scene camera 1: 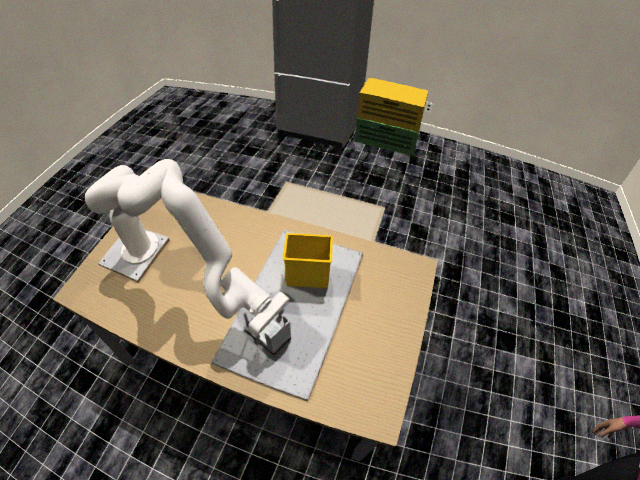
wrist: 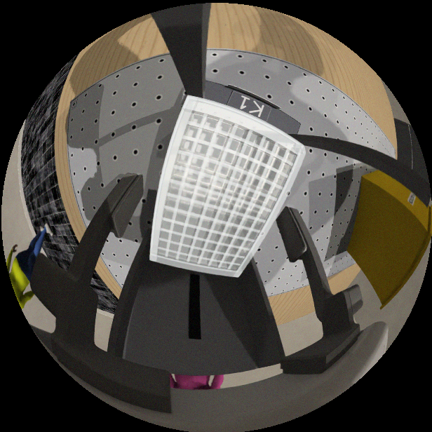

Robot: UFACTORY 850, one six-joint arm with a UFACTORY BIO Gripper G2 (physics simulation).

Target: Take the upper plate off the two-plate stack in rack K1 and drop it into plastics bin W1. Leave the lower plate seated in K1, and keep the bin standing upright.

Labels:
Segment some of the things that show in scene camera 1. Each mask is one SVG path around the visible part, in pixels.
My gripper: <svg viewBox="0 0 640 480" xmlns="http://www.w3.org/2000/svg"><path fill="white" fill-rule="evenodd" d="M282 292L279 292L274 298L267 300L248 326L248 330L256 336L254 344L257 346L262 342L259 334L276 316L277 322L280 323L282 320L283 308L289 301L289 298Z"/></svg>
A yellow bin W1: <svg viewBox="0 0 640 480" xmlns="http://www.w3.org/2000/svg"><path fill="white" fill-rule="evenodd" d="M286 233L283 254L286 286L328 288L330 263L332 263L333 236Z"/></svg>

